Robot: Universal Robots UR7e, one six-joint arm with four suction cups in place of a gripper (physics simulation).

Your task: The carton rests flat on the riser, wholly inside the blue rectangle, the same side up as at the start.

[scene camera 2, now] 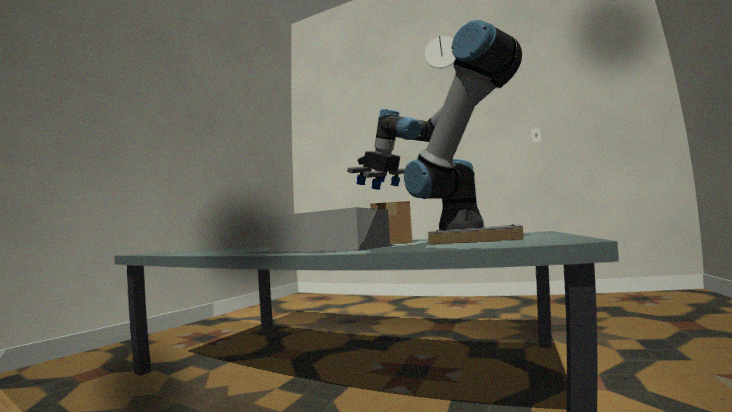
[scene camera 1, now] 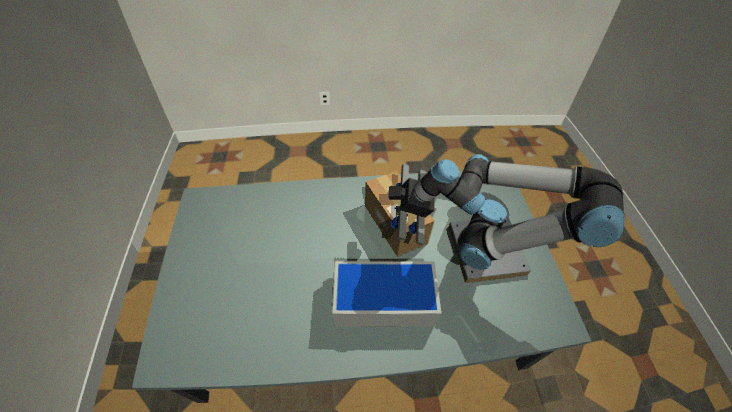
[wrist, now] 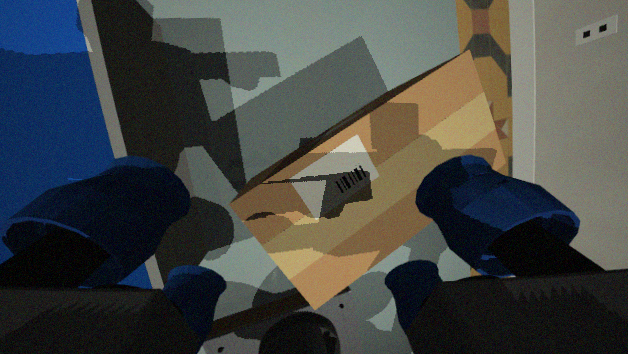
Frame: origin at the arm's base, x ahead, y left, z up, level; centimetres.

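Where they show: end effector, tool point: (scene camera 2: 378,184) (wrist: 306,244); arm's base, origin of the base link: (scene camera 2: 461,229) (wrist: 299,346).
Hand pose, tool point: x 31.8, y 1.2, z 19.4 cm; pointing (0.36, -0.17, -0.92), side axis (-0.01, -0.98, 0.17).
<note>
Things, the pixels of their top centre, and the offset from my tool point.
- brown carton, middle of its top: (wrist: 393,180) (scene camera 1: 398,200) (scene camera 2: 389,205) dy -10.9, dx +1.8, dz -7.7 cm
- riser, middle of its top: (wrist: 5,161) (scene camera 2: 326,213) (scene camera 1: 386,286) dy +25.6, dx +4.7, dz -11.3 cm
- blue rectangle, middle of its top: (wrist: 5,161) (scene camera 1: 386,286) dy +25.6, dx +4.7, dz -11.3 cm
The brown carton (scene camera 1: 379,190) (scene camera 2: 400,222) (wrist: 350,235) stands on the table behind the riser, turned at an angle to it. Pale tape and a white barcode label show on its top. The riser (scene camera 1: 384,319) (scene camera 2: 322,230) (wrist: 112,125) is a grey-white block. The blue rectangle (scene camera 1: 384,286) (wrist: 45,125) covers most of its top, inside a pale rim, and nothing rests on it. My gripper (scene camera 1: 404,225) (scene camera 2: 378,181) (wrist: 303,225) is open, its four blue suction cups pointing down above the carton. In the second scene view a gap shows between cups and carton.
The arm's base plate (scene camera 1: 496,272) (scene camera 2: 476,235) is on the table (scene camera 1: 230,255) (scene camera 2: 589,250), to the right of the carton and riser in the first scene view. The arm reaches over from there. A wall stands beyond the table's back edge.
</note>
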